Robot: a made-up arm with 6 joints. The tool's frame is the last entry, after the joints.
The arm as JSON. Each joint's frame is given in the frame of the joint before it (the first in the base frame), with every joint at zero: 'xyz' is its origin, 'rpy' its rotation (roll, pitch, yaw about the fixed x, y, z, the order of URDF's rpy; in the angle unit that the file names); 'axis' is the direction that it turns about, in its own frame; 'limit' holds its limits. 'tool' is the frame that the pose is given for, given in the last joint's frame.
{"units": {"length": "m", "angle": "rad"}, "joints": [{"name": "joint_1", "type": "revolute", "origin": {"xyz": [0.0, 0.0, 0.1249], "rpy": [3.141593, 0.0, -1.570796]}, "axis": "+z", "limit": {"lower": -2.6, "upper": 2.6}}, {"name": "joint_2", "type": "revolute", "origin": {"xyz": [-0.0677, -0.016, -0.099], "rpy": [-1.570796, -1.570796, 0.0]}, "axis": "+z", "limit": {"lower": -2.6, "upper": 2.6}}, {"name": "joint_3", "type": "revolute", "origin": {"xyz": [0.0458, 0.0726, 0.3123], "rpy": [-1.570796, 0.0, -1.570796]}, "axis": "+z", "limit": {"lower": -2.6, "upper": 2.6}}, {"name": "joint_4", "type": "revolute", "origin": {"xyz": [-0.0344, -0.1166, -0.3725], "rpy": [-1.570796, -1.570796, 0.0]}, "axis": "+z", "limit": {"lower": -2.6, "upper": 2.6}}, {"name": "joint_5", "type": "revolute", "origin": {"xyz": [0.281, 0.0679, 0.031], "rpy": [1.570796, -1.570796, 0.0]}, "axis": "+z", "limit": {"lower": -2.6, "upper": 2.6}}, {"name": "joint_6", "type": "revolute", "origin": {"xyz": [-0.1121, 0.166, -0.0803], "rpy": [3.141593, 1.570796, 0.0]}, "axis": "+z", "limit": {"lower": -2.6, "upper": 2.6}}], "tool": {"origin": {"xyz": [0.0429, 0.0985, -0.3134], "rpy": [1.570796, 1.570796, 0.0]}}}
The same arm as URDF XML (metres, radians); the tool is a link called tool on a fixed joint. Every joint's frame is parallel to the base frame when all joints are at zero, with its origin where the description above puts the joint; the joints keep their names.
<robot name="arm">
<link name="base"/>
<link name="link1"/>
<link name="link2"/>
<link name="link3"/>
<link name="link4"/>
<link name="link5"/>
<link name="link6"/>
<link name="tool"/>
<joint name="joint_1" type="revolute"><parent link="base"/><child link="link1"/><origin xyz="0 0 0.1249"/><axis xyz="0 0 -1"/><limit lower="-2.6" upper="2.6"/></joint>
<joint name="joint_2" type="revolute"><parent link="link1"/><child link="link2"/><origin xyz="0.016 0.0677 0.099"/><axis xyz="-1 0 0"/><limit lower="-2.6" upper="2.6"/></joint>
<joint name="joint_3" type="revolute"><parent link="link2"/><child link="link3"/><origin xyz="-0.3123 -0.0726 -0.0458"/><axis xyz="0 0 -1"/><limit lower="-2.6" upper="2.6"/></joint>
<joint name="joint_4" type="revolute"><parent link="link3"/><child link="link4"/><origin xyz="-0.1166 -0.0344 0.3725"/><axis xyz="1 0 0"/><limit lower="-2.6" upper="2.6"/></joint>
<joint name="joint_5" type="revolute"><parent link="link4"/><child link="link5"/><origin xyz="0.031 0.0679 -0.281"/><axis xyz="0 -1 0"/><limit lower="-2.6" upper="2.6"/></joint>
<joint name="joint_6" type="revolute"><parent link="link5"/><child link="link6"/><origin xyz="-0.1121 0.0803 0.166"/><axis xyz="-1 0 0"/><limit lower="-2.6" upper="2.6"/></joint>
<joint name="tool_fixed" type="fixed"><parent link="link6"/><child link="tool"/><origin xyz="0.3134 0.0429 -0.0985" rpy="0 0 0"/></joint>
</robot>

